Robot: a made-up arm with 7 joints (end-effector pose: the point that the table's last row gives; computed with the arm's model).
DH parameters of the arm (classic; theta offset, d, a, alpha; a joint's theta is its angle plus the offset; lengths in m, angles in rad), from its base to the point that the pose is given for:
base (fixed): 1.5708 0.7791 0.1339 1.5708
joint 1: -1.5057 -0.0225 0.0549 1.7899
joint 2: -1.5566 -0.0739 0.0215 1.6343
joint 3: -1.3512 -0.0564 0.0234 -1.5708
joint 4: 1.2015 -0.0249 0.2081 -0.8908
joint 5: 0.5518 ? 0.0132 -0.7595
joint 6: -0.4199 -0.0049 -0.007 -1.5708
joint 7: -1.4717 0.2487 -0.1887 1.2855
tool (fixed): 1.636 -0.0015 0 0
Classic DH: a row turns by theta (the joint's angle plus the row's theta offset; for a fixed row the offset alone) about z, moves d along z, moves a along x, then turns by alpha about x.
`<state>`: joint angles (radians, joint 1 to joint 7).
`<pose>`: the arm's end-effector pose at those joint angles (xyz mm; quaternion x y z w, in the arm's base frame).
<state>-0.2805 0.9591 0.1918 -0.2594 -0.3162 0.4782 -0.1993</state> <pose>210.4 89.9 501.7 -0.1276 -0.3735 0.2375 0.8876</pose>
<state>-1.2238 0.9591 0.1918 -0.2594 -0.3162 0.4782 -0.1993</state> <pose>210.4 -116.5 651.8 -0.5170 -0.2248 0.3813 0.7327</pose>
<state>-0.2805 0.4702 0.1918 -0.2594 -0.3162 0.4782 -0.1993</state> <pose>81.4 101.1 418.7 -0.0412 -0.1636 0.1955 0.9661</pose>
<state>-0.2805 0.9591 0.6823 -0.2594 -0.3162 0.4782 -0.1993</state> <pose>204.4 71.3 505.4 -0.2288 -0.2554 0.4203 0.8401</pose>
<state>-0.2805 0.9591 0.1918 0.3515 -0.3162 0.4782 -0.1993</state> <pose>171.6 -16.8 605.1 -0.3901 -0.4005 0.1005 0.8230</pose>
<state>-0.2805 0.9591 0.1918 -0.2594 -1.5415 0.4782 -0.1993</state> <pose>215.6 106.6 447.8 0.1096 0.1539 0.4086 0.8929</pose>
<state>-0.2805 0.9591 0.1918 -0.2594 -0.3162 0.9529 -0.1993</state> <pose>105.5 60.6 544.2 -0.0677 -0.5756 0.2375 0.7796</pose>
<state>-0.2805 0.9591 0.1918 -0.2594 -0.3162 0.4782 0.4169</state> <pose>124.8 50.9 566.9 0.1087 -0.2929 0.4130 0.8555</pose>
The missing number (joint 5, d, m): 0.4603
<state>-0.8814 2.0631 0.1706 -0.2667 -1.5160 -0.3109 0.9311</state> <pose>438.1 190.7 806.4 -0.1356 0.4080 0.3312 0.8399</pose>
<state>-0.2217 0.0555 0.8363 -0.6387 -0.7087 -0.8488 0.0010</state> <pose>-386.0 161.3 284.9 0.0461 0.7789 0.5110 0.3607</pose>
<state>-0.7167 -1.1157 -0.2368 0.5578 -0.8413 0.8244 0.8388</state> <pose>-86.7 26.5 892.2 0.2284 0.3782 -0.3078 0.8426</pose>
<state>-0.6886 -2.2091 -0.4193 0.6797 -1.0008 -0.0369 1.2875</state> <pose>-197.8 -8.5 991.7 0.1895 0.4870 -0.8525 0.0121</pose>
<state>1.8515 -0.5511 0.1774 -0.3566 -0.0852 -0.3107 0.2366</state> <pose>-254.3 431.4 1073.3 0.8242 0.2360 0.5039 0.1054</pose>
